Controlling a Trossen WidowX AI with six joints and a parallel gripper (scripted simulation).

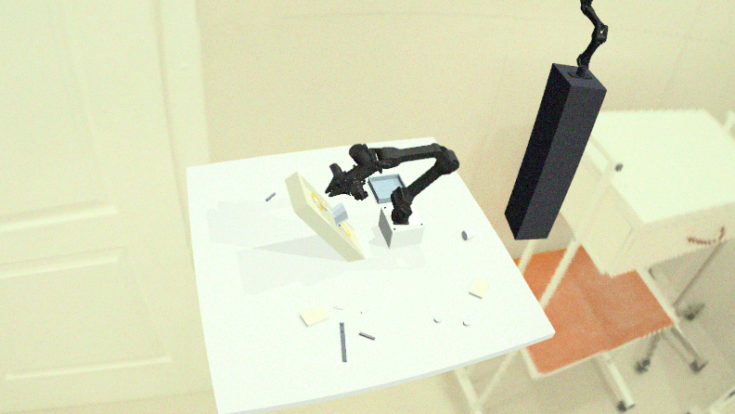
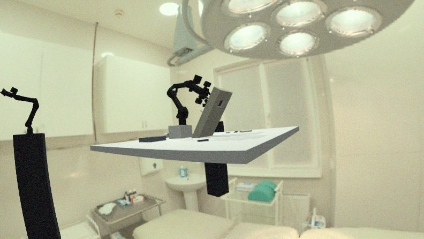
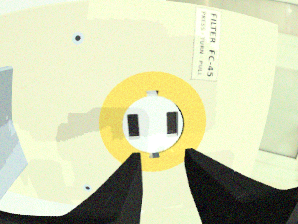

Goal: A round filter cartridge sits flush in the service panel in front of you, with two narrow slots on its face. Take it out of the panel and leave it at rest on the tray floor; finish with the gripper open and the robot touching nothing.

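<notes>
Right now my gripper tip is 5 cm short of the round white filter cartridge, 4 cm above it and 1 cm to the right of it. The rest, counted from my gripper tip: cream service panel: 11 cm below; then blue-grey tray: 35 cm to the right, 32 cm behind, 28 cm below.
</notes>
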